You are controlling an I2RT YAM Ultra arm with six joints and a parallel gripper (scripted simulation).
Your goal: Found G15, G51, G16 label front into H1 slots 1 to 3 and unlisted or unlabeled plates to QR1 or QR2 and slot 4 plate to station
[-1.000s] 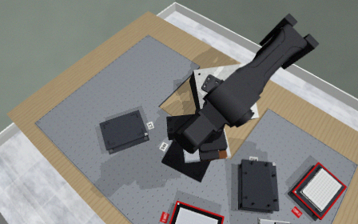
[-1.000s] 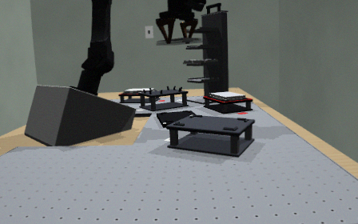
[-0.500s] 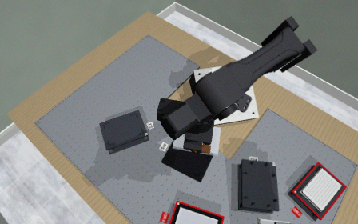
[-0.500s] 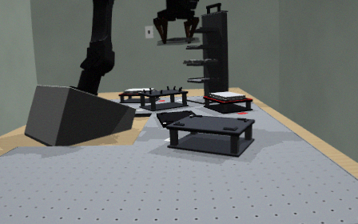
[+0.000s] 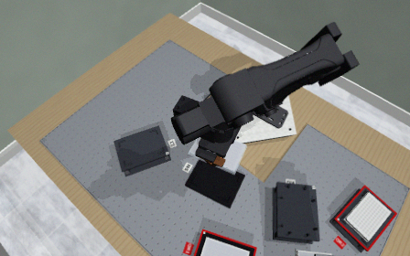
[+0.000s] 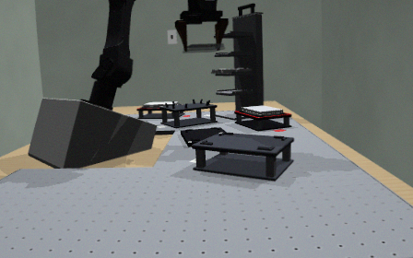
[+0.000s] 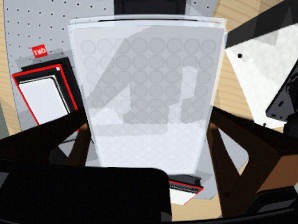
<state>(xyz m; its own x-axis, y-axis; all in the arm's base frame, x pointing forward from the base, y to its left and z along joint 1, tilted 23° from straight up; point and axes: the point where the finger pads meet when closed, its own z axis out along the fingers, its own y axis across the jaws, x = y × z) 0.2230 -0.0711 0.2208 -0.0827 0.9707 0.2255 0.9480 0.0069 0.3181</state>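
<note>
Now: the flat black pad 240 mm below my hand. Round my hand: red-bordered quarantine nest: 120 mm behind, 460 mm to the left, 210 mm below; N6 deck label: 10 mm ahead, 110 mm to the right, 240 mm below; plate hotel H1: 220 mm ahead, 370 mm to the left, 50 mm below.
</note>
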